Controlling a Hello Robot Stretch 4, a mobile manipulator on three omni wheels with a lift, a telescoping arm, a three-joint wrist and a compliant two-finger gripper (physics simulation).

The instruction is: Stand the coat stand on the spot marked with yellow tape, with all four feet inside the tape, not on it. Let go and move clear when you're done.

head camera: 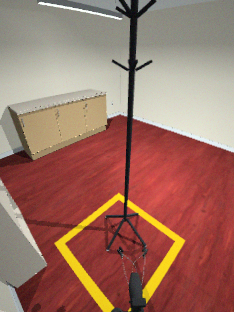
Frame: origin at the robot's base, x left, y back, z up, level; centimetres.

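Seen in the pictures: gripper, fingertip midpoint: [132, 246].
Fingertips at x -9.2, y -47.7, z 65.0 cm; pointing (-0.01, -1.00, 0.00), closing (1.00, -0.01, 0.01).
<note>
A point is followed by its place in that frame.
The black coat stand [129, 125] {x -8.8, y -92.3, z 117.9 cm} stands upright, with its hooks at the top of the view. Its base shows inside the yellow tape square [82, 266] {x 30.7, y -58.4, z -2.6 cm}. Two feet point to the back, near the inner edges of the tape, and two point to the front; all four look inside the tape. My gripper [132, 251] is open, with its fingertips low in front of the base and apart from the pole. Its right fingertip overlaps the front right foot in the view, and I cannot tell whether they touch. The wrist hides part of the tape's near corner.
A wooden cabinet [70, 122] {x 85.0, y -281.1, z 46.2 cm} with a grey top stands against the back left wall. A pale grey unit [17, 240] {x 67.1, y -56.4, z 52.0 cm} stands at the left edge, beside the tape's left corner. Walls meet at the back right behind the red floor [185, 185] {x -101.9, y -158.5, z -2.7 cm}.
</note>
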